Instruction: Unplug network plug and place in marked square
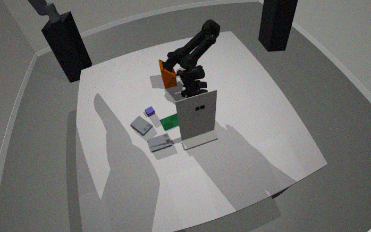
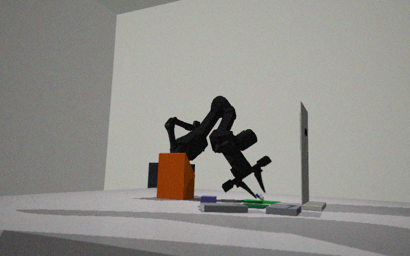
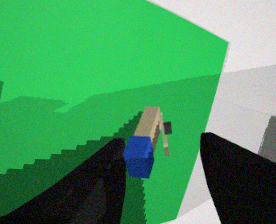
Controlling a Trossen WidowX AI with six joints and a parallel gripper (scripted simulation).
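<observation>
Now: the network plug 10 mm below my gripper tip. Round my gripper tip: upright panel (170 mm ahead, 120 mm above, 40 mm to the right); then green marked square (20 mm below, 10 mm behind).
</observation>
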